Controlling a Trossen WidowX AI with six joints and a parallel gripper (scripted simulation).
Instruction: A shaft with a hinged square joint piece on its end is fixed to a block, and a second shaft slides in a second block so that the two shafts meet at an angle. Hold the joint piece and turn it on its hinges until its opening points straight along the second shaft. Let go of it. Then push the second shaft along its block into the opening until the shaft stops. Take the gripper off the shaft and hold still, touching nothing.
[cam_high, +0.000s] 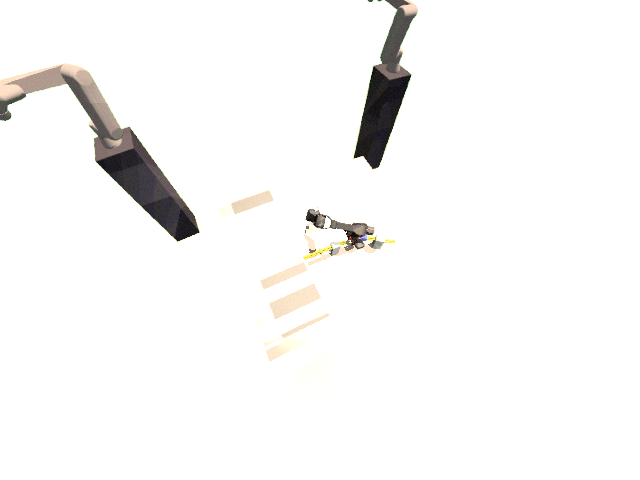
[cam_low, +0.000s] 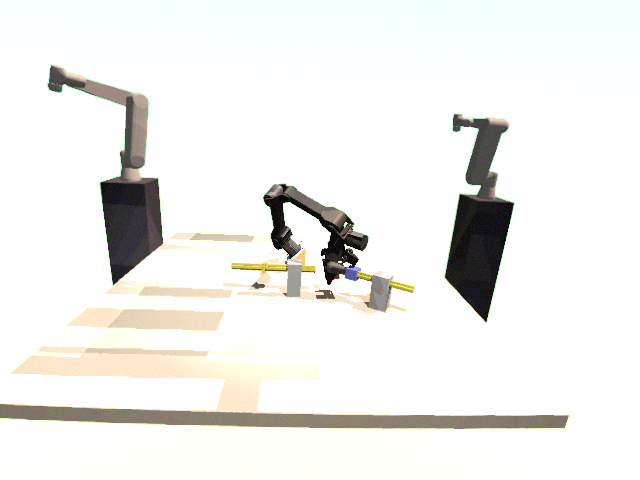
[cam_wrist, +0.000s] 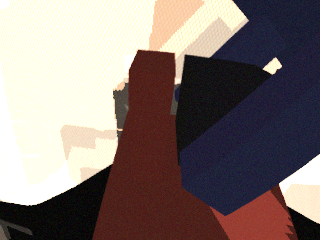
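The red joint piece lies 4 cm above my gripper tip and 2 cm to the left of it.
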